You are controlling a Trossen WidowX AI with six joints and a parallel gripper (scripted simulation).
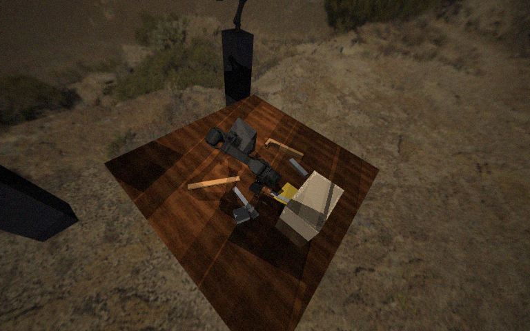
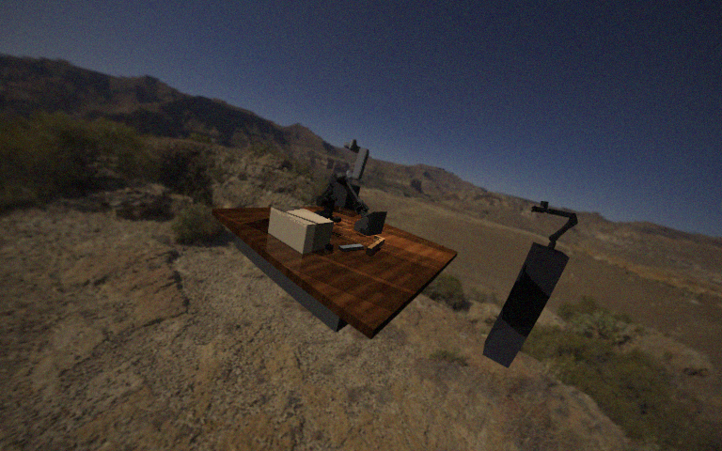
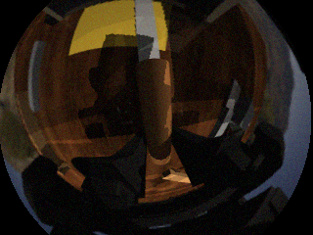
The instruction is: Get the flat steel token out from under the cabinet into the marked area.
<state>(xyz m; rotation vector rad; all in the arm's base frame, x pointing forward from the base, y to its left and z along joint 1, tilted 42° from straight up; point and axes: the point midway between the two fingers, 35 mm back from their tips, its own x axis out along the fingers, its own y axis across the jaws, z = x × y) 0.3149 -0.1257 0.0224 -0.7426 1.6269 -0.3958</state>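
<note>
Right now my gripper tip is 14 cm to the left of the grey scraper and 3 cm short of it. The rest, counted from my gripper tip: wooden stick 21 cm behind, 17 cm to the right; grey block 21 cm to the right, 5 cm ahead, 1 cm above; grey bar 30 cm to the left, 9 cm ahead.
</note>
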